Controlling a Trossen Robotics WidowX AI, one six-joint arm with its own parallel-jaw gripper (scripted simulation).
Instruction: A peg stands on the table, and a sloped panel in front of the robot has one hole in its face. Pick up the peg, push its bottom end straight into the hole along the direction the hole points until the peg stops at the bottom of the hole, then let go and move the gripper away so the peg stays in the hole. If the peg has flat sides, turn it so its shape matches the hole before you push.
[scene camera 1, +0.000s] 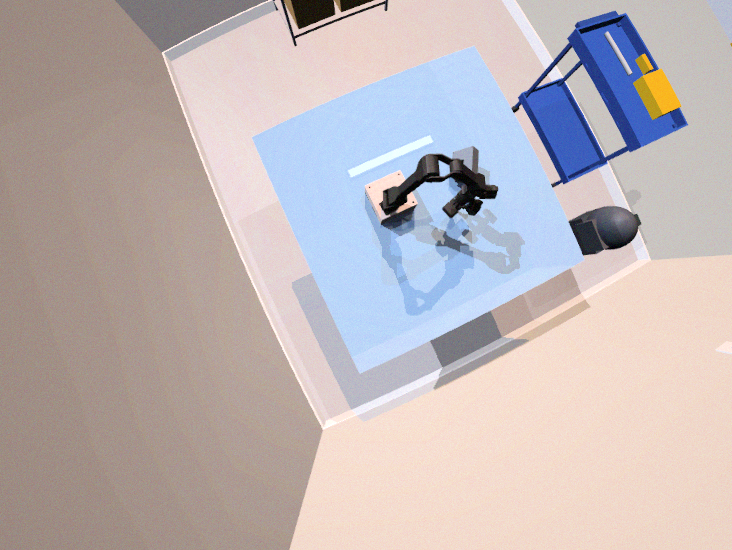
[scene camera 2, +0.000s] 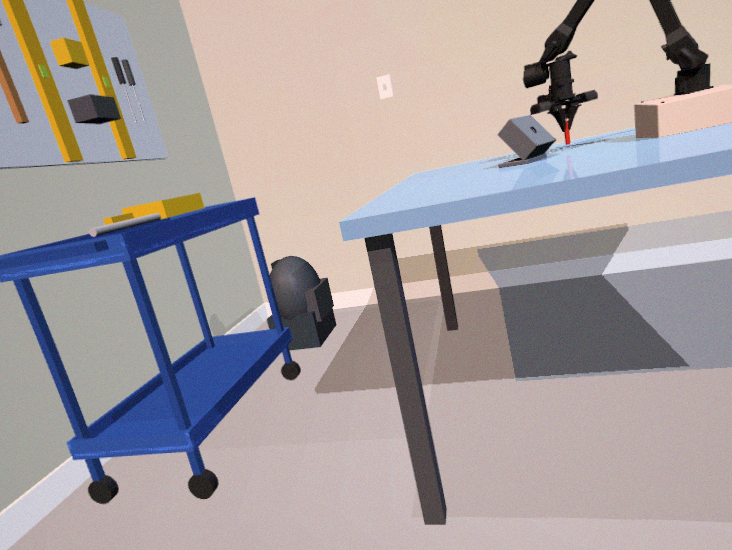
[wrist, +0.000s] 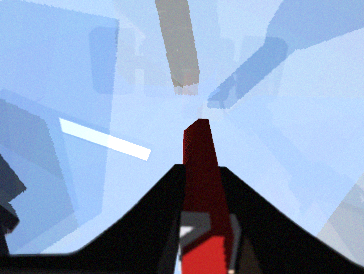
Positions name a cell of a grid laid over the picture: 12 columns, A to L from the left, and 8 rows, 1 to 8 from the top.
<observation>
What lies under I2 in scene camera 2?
A grey sloped panel.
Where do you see the gripper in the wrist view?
G6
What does the gripper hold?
A red peg.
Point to the gripper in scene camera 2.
At J2
</observation>
